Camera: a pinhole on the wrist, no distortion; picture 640 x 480 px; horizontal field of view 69.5 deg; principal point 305.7 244.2 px. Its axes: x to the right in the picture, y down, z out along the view. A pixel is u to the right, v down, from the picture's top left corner.
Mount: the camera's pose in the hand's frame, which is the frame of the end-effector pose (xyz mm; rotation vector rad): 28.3 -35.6 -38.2 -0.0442 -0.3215 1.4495
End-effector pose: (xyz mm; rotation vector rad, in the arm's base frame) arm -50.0 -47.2 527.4 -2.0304 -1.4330 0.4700
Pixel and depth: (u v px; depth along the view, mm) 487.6 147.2 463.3
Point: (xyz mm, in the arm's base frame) -276.6 88.7 144.6
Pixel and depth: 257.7 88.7 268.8
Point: -257.8 88.9 430.8
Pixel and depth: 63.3 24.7 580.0
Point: -649.4 321.9 444.2
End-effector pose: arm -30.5 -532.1 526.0 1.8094 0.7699 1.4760
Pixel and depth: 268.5 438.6 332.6
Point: 170.4 -654.5 303.0
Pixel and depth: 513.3 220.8 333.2
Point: 273.8 -623.9 513.4
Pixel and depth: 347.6 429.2 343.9
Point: 194.8 -686.8 346.2
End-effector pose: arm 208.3 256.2 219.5 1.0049 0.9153 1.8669
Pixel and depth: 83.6 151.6 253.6
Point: 438.9 385.7 127.9
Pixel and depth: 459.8 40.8 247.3
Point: 392.4 382.7 335.6
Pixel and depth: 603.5 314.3 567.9
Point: 680.5 133.4 612.1
